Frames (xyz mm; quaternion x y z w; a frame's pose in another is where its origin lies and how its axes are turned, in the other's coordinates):
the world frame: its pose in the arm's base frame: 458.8 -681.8 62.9 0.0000 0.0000 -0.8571 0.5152
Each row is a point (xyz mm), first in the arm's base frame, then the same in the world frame.
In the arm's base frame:
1: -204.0 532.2 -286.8
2: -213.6 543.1 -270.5
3: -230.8 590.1 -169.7
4: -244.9 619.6 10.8
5: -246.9 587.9 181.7
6: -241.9 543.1 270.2
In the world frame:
1: -761.1 -1154.9 -349.7
2: -766.3 -1168.5 -333.4
3: -799.7 -1205.7 -232.6
4: -819.1 -1232.0 -52.1
5: -790.2 -1218.9 118.8
6: -753.0 -1193.5 207.3

